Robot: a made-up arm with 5 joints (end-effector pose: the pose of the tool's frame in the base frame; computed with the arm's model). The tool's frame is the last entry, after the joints.
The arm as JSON. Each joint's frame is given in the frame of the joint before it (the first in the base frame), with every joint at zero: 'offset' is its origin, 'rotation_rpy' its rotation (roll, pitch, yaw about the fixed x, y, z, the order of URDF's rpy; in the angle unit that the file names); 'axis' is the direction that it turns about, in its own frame. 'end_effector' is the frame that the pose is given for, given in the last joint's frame.
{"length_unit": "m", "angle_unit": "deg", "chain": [
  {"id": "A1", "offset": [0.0, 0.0, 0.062], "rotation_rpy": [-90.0, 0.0, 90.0], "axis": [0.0, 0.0, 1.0]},
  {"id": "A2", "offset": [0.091, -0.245, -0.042], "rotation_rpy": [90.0, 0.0, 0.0], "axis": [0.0, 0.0, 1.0]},
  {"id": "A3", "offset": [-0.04, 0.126, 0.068], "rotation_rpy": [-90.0, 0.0, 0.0], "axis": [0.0, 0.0, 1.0]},
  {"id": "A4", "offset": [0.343, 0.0, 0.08], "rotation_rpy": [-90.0, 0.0, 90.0], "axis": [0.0, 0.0, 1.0]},
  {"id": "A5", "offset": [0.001, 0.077, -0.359], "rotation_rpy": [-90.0, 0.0, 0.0], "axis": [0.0, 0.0, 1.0]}
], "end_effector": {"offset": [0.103, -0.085, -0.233], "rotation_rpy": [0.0, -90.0, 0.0]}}
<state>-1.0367 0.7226 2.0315 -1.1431 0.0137</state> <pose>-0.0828 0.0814 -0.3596 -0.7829 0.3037 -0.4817</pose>
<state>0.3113 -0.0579 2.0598 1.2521 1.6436</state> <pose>-0.1714 -0.5469 -0.1000 -0.6196 0.5390 1.0989</pose>
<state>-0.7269 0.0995 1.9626 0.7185 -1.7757</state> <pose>-0.3177 -0.0181 -0.2874 -2.7883 -1.1403 -0.3717</pose>
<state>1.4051 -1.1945 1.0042 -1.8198 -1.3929</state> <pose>0.3647 -0.0523 -0.2829 -0.5731 2.0731 -1.7533</pose>
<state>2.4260 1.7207 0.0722 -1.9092 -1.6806</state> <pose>-0.5176 0.2968 -0.1894 0.1320 -1.3862 -0.4422</pose>
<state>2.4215 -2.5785 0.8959 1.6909 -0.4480</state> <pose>0.2632 -0.1427 0.2467 1.2957 0.8049 0.7728</pose>
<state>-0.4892 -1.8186 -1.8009 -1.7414 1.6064</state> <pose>-0.2698 -0.1115 1.2051 -2.6483 0.1718 -0.2767</pose>
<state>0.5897 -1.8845 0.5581 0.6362 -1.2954</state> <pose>0.5584 0.2331 -0.1380 -2.2251 0.8310 -1.9467</pose>
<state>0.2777 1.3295 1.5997 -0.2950 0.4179</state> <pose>0.0820 -0.4072 -0.1864 -1.3122 -0.4977 1.0075</pose>
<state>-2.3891 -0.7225 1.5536 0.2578 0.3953</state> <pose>-0.3286 0.1240 0.4294 1.2058 0.4856 0.0954</pose>
